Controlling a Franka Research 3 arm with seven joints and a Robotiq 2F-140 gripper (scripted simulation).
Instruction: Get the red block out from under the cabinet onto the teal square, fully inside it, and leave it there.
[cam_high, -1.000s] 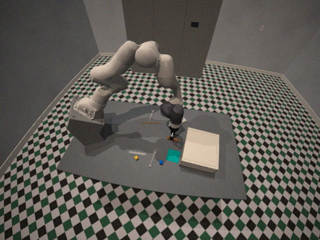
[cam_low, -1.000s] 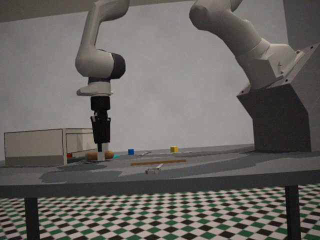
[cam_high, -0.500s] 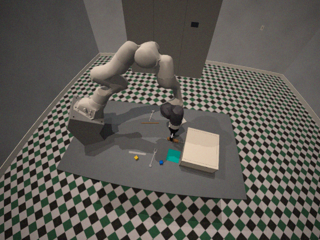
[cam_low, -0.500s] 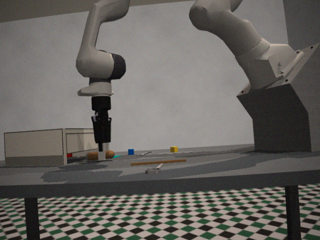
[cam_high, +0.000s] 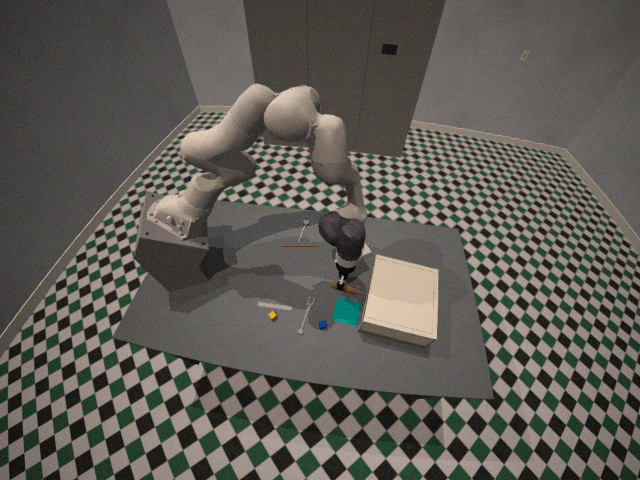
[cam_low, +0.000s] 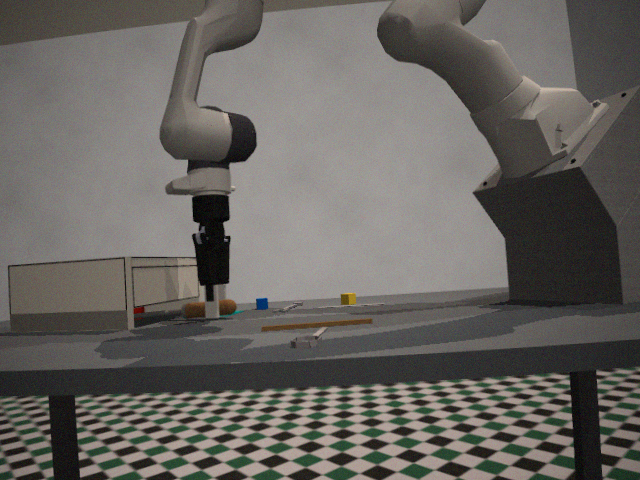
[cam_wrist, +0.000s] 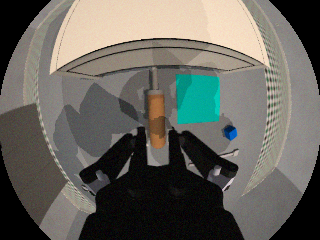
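Right now the teal square is 2 cm ahead of my hand, 11 cm to the right of it and 4 cm below it. Round my hand: grey forked tool: 15 cm behind, 13 cm to the right, 3 cm below; then blue block: 8 cm behind, 17 cm to the right, 2 cm below; then hook tool: 13 cm ahead, 7 cm to the right, 2 cm below.
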